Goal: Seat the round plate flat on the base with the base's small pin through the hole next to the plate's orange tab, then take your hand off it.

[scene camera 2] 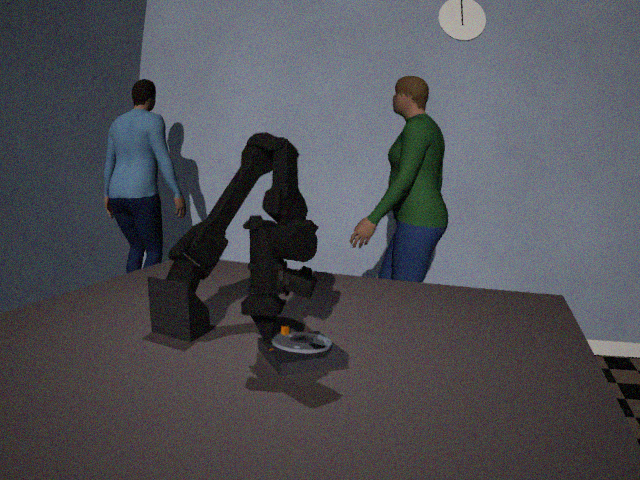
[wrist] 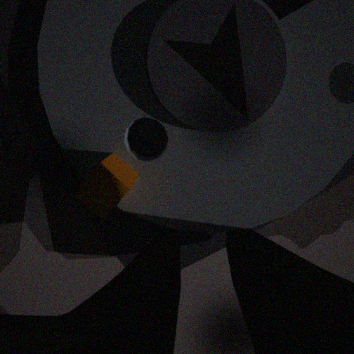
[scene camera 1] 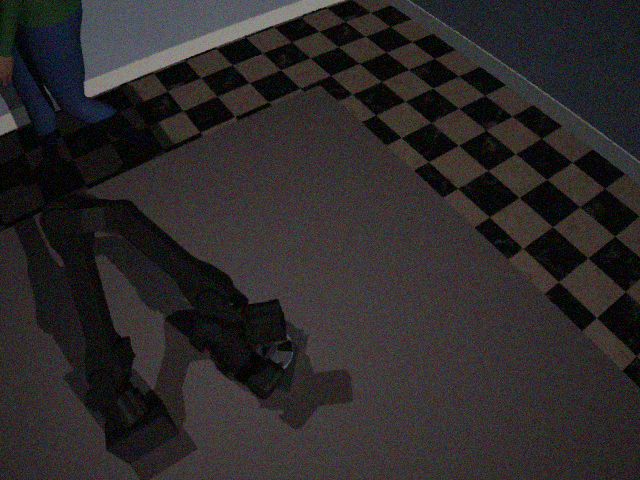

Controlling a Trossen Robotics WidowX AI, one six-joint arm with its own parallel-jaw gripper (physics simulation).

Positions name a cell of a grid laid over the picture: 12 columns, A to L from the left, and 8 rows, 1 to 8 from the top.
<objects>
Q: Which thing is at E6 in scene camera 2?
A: The gripper.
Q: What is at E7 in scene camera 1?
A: The gripper.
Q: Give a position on a round grey plate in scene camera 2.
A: F6
</objects>
